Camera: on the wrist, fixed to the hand. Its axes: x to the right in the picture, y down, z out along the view.
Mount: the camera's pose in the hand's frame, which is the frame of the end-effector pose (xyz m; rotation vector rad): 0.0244 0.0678 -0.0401 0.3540 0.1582 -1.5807
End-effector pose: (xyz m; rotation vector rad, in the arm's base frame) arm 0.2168 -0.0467 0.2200 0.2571 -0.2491 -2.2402
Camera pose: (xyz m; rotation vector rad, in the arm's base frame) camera 0.2623 -0.1115 0.1971 -0.7014 0.2782 2.3047
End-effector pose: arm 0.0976 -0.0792 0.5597 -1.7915 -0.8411 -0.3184
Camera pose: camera 0.1681 -0.1176 0.5408 -0.4338 -1.8996 -1.1767
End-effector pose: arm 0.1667 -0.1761 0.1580 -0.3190 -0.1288 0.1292
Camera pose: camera 0.1894 -0.1209 0.1011 0.1905 -0.1668 -1.4227
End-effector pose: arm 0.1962 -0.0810 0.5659 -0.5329 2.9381 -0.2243
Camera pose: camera 0.1440 -0.0222 0.5906 2.4333 -1.6515 0.8269
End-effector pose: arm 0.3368 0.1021 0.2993 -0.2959 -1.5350 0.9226
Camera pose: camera 0.3469 0.1772 0.2667 0.9777 -0.9566 -0.1371
